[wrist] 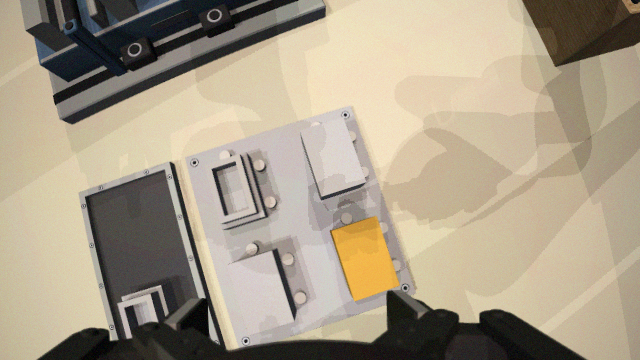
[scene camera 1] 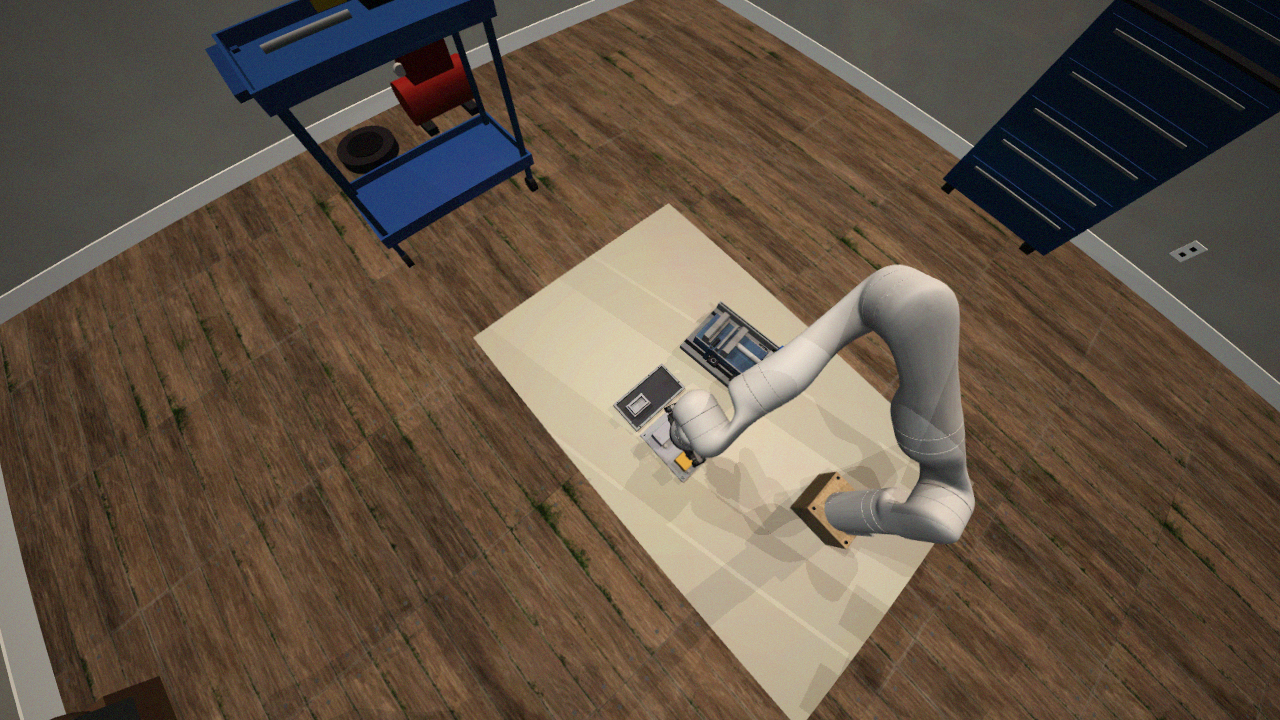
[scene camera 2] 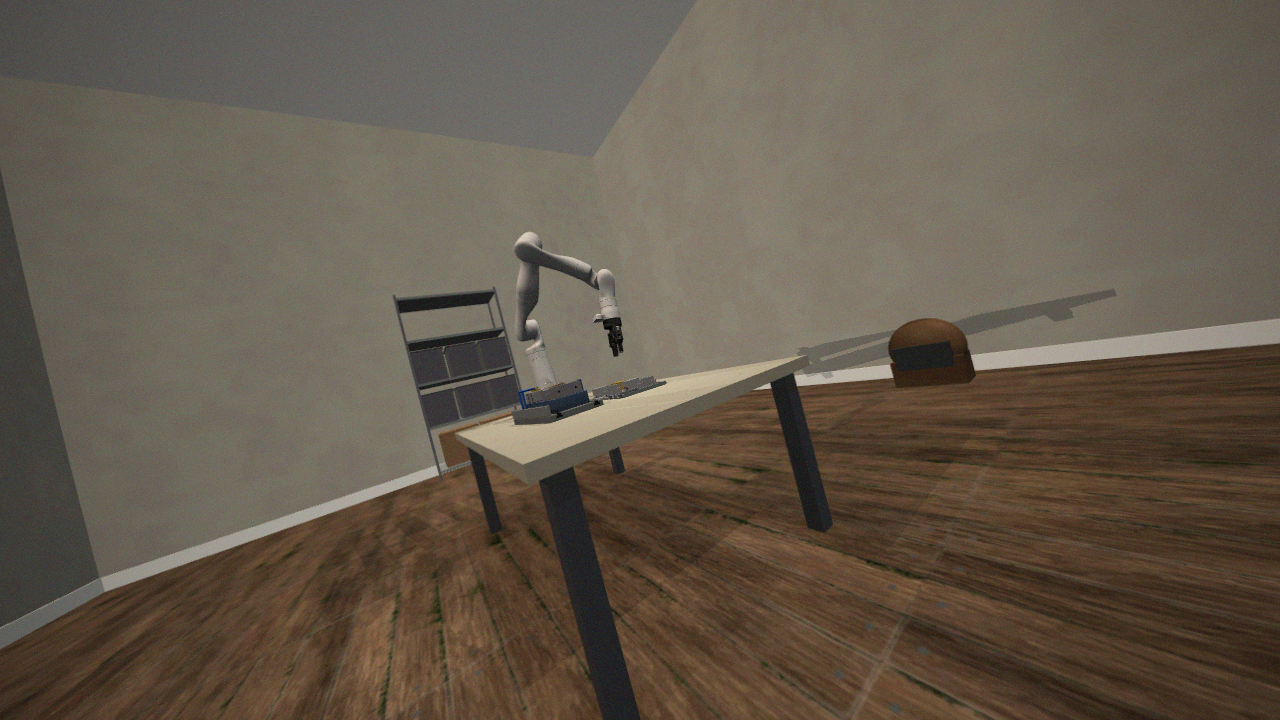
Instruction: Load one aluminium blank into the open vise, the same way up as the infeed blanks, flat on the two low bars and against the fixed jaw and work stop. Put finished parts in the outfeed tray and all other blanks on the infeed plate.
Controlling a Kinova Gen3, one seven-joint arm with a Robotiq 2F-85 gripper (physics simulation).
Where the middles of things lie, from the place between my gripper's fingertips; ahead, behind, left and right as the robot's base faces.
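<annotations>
The brass blank (wrist: 361, 248) has my hand 13 cm above it and 5 cm past it. There's a dark outfeed tray (scene camera 1: 661, 385) as well, 15 cm ahead of my hand, 15 cm below it and 4 cm to the right of it. Going by their middles, that tray is the farthest from my hand of the things named here. And the grey infeed plate (scene camera 1: 668, 455) is 14 cm below my hand and 5 cm to the right of it.
</annotations>
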